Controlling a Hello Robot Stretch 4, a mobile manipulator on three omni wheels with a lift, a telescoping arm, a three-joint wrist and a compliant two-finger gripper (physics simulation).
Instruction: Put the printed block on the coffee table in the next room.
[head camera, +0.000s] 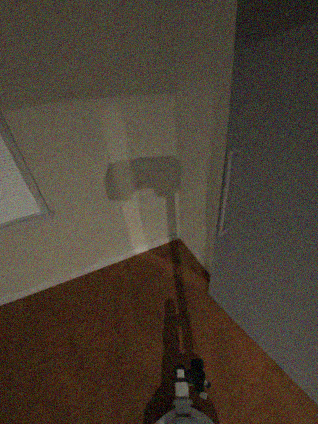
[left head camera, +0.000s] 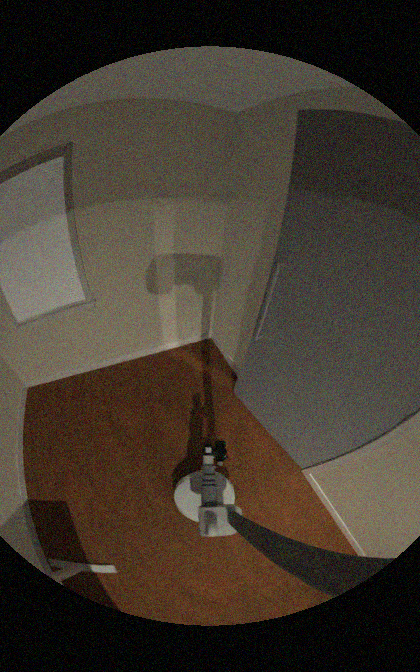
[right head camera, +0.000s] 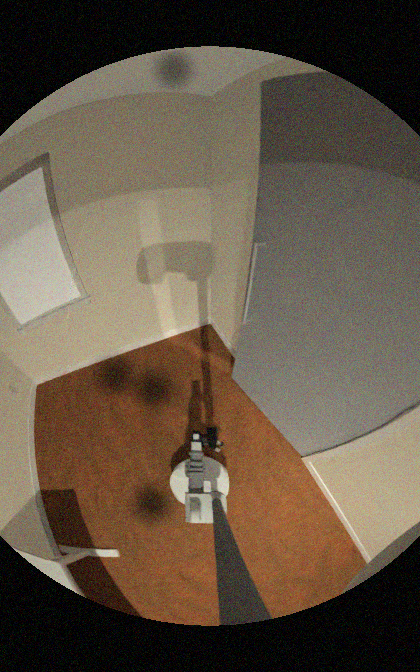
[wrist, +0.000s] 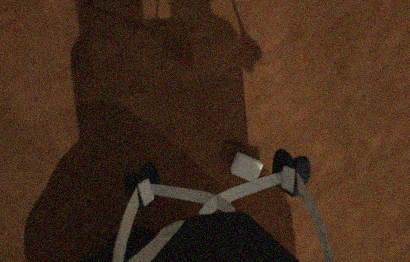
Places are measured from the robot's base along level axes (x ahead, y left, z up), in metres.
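Pixels of known places: gripper, between the fingertips: (wrist: 215, 170).
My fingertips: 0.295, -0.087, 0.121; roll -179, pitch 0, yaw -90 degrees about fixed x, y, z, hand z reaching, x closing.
Note:
Behind a point stands the place of what it marks, as x, y, z.
The printed block, a small pale block (wrist: 246, 166) @[0.271, -0.132, 0.001] (head camera: 203, 395) @[0.265, -0.132, 0.001] (right head camera: 218, 449), lies on the brown floor just ahead of my round base. My gripper (wrist: 215, 170) @[0.295, -0.087, 0.121] is open above the floor, with its dark fingertips wide apart. In the wrist view the block shows between the two fingertips, close to the right one and slightly beyond the line between them. Nothing is held. In the head views the fingers are small and hard to make out beside the wrist. The coffee table does not show in these views.
A large grey panel (head camera: 272, 175) @[0.754, -0.427, 1.205] (left head camera: 350, 300) @[0.597, -0.531, 1.283] (right head camera: 340, 300) stands at the right. Beige walls (head camera: 75, 250) @[1.266, 0.941, 0.323] meet in a corner ahead, and a window (left head camera: 45, 260) @[1.123, 1.242, 1.244] (right head camera: 37, 260) is at the left. A white bar (left head camera: 102, 569) (right head camera: 102, 552) shows at the lower left.

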